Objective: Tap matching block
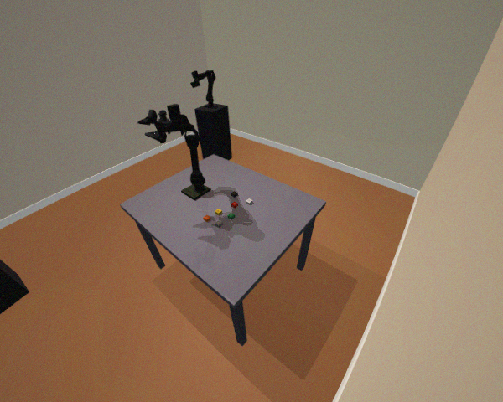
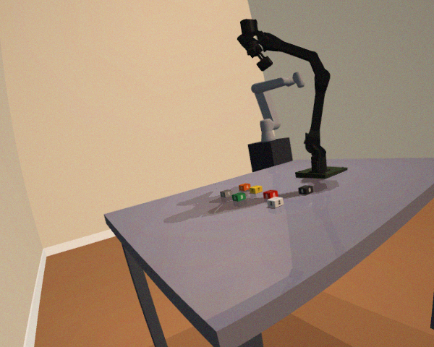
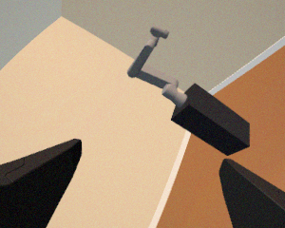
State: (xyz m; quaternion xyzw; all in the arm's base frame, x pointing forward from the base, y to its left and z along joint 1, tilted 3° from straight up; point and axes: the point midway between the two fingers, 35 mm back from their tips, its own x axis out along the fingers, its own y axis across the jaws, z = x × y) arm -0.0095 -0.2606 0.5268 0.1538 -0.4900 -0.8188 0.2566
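Now: the yellow block 54 cm below my gripper tip, 31 cm ahead of it and 14 cm to the left of it. Round my gripper tip: green block: 54 cm below, 40 cm ahead, 15 cm to the left; orange block: 54 cm below, 28 cm ahead, 6 cm to the left; grey block: 54 cm below, 38 cm ahead, 6 cm to the left.
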